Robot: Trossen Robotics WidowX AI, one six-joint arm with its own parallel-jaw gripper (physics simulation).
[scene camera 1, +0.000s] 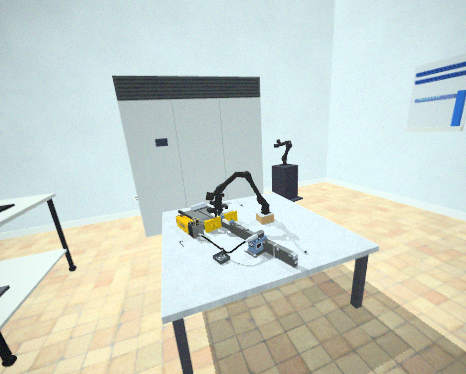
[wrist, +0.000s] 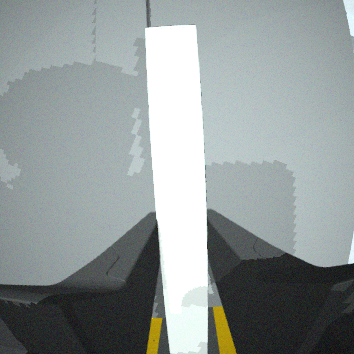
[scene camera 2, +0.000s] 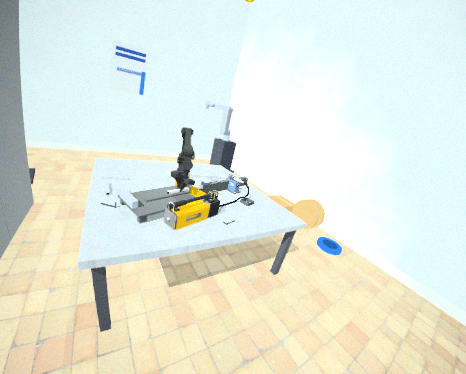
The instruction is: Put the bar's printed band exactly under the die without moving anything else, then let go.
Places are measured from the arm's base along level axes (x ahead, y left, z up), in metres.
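Pixels of known places: gripper, fingertip midpoint: (scene camera 1: 216, 216) (wrist: 180, 219) (scene camera 2: 179, 191); arm's base, link origin: (scene camera 1: 265, 212).
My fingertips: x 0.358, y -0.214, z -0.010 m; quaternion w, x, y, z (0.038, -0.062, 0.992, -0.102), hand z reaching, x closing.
Ahead of a thing's pixels: the offset from my fingertips to its top centre. "spot": to the spot under its first point. Level surfaces: height alone.
A plain white bar {spot: 0.004 m ahead, 0.035 m right, 0.012 m up} (wrist: 176, 140) (scene camera 2: 175, 191) runs lengthwise between the fingers in the wrist view, over a grey surface. My gripper (wrist: 180, 219) (scene camera 1: 217, 213) (scene camera 2: 183, 187) is shut on it, low over the grey machine bed {0.008 m down} (scene camera 2: 162, 199), beside the yellow plates (scene camera 1: 212, 224) (scene camera 1: 230, 216). Two yellow strips show on either side of the bar at the bottom of the wrist view. The bar's printed band does not show; its near part runs out of the wrist view. I cannot tell which part is the die, or whether the bar touches the bed.
A yellow housing {spot: 0.283 m ahead, 0.036 m right, 0.006 m down} (scene camera 1: 183, 225) (scene camera 2: 192, 215) stands beside the bed. A dark rail (scene camera 1: 283, 253) extends from the machine, with a blue device {spot: 0.004 m back, 0.556 m left, 0.004 m up} (scene camera 1: 256, 245) (scene camera 2: 233, 184) beside it. A black cable leads to a small dark box {spot: 0.195 m ahead, 0.457 m left, 0.056 m down} (scene camera 1: 221, 257) (scene camera 2: 247, 201). A pale block {spot: 0.086 m ahead, 0.333 m right, 0.027 m up} (scene camera 2: 129, 199) sits at the bed's end.
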